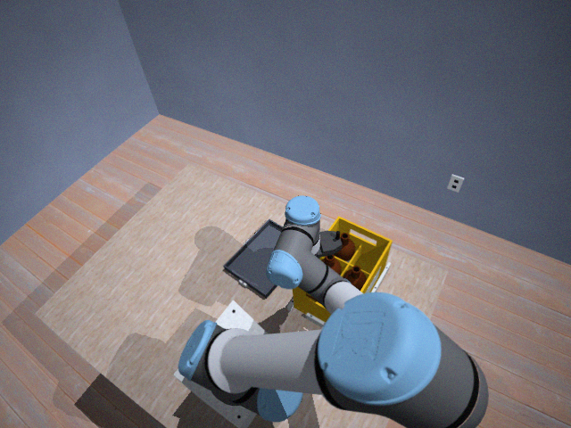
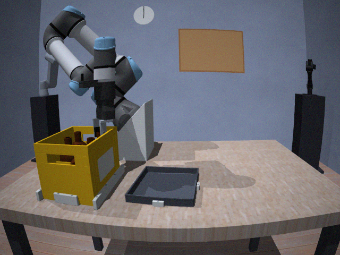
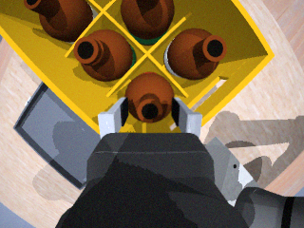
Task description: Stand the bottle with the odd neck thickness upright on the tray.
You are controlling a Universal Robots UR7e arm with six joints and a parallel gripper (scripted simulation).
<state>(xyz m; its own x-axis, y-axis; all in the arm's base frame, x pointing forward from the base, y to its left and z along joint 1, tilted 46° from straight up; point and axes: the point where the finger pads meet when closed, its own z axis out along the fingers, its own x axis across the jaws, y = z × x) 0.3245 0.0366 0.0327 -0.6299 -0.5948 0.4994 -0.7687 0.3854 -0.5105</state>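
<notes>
Right now the yellow crate is 100 mm ahead of my hand, 30 mm to the right of it and 80 mm below it. From my hand the other things lie so: dark tray (40 mm ahead, 240 mm to the left, 150 mm below); bottle (180 mm ahead, 20 mm to the left, 70 mm below).
</notes>
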